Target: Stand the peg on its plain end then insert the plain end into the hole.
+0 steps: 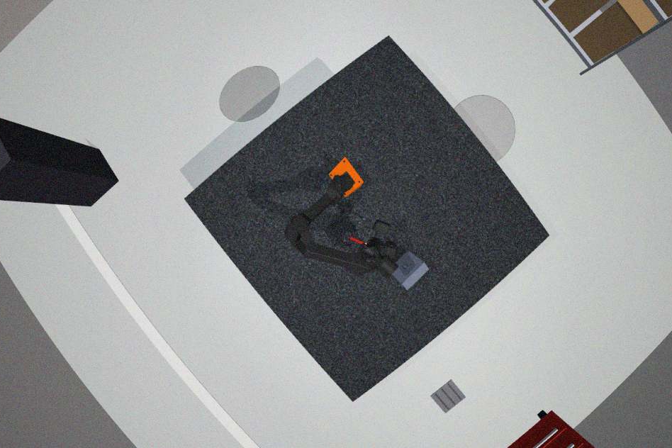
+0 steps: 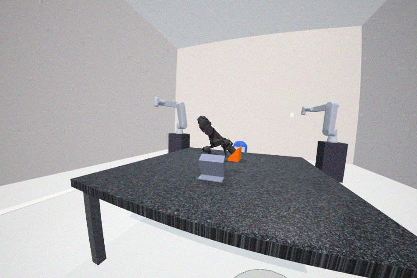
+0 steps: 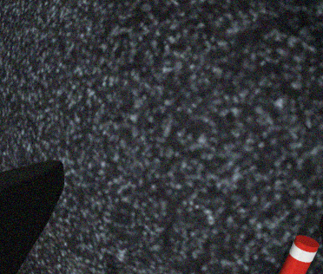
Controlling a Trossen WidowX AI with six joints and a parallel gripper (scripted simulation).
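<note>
The red peg lies 20 mm behind my gripper tip, 70 mm to the right of it and 60 mm below it. From my gripper tip the other things lie so: sloped panel 190 mm ahead, 20 mm to the left, 10 mm below.
</note>
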